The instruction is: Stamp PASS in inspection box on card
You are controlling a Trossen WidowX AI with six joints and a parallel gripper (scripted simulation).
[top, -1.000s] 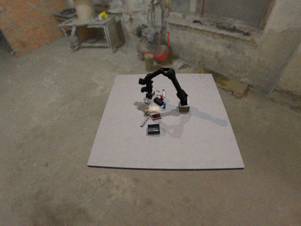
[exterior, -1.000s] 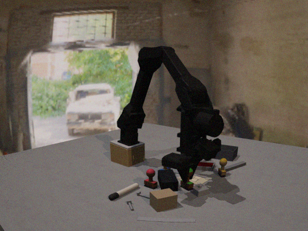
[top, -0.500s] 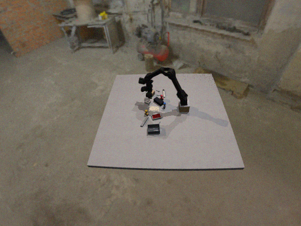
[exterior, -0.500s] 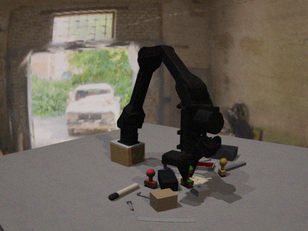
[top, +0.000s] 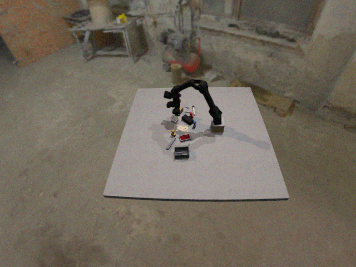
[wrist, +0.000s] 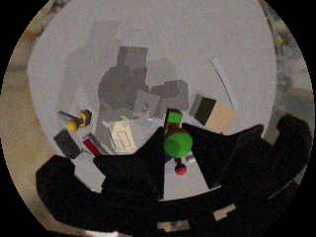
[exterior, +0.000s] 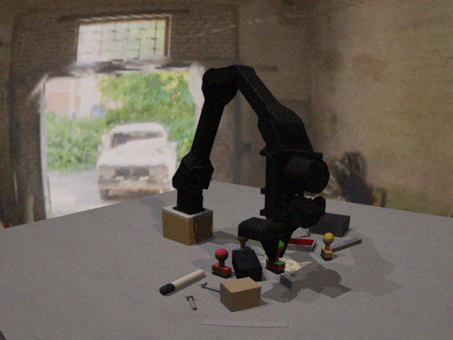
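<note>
Right now my gripper tip is 7 cm past the red ink pad, 24 cm to the right of it and 6 cm above it. Round my gripper tip: green-knobbed stamp right at my gripper tip; then brown box 2 cm behind, 10 cm to the right, 4 cm below; then grey block 3 cm ahead, 4 cm to the left, 5 cm below.
</note>
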